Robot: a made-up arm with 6 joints.
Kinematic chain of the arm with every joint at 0, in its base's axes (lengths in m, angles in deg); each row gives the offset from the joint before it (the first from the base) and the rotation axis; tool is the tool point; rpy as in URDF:
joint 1: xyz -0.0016 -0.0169 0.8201 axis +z
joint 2: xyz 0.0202 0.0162 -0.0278 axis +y
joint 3: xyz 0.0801 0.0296 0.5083 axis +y
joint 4: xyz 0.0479 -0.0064 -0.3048 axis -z
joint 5: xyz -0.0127 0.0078 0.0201 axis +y
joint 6: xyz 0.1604 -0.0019 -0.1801 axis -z
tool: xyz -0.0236 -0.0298 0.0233 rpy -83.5 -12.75 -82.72
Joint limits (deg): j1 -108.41..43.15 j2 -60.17..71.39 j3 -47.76..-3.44 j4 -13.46..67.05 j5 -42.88..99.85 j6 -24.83..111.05
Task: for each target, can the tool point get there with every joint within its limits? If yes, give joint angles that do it. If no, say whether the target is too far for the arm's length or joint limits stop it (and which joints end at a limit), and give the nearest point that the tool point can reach.
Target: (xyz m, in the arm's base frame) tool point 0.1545 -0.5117 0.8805
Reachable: yes | joints -72.37 13.77 -37.28 10.64 15.94 -6.48
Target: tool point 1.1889 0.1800 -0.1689
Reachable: no: too far | nearest point 0.5921 0.0813 0.4464 | short by 0.863 m
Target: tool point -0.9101 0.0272 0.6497
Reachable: no: joint limits stop it (at a limit: joint 1, joint 2, joint 3, joint 4, joint 6) | nearest point -0.2451 -0.2377 0.6740 | short by 0.716 m
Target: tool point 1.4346 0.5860 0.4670
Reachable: no: too far | nearest point 0.6369 0.2511 0.6501 | short by 0.884 m
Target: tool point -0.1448 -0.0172 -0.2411
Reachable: no: joint limits stop it (at a limit: joint 1, joint 2, joint 4, joint 6) | nearest point -0.0963 -0.3307 0.4144 | short by 0.728 m
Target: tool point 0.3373 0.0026 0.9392
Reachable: yes | joints -5.27 -5.05 -10.24 -0.17 -6.13 58.92
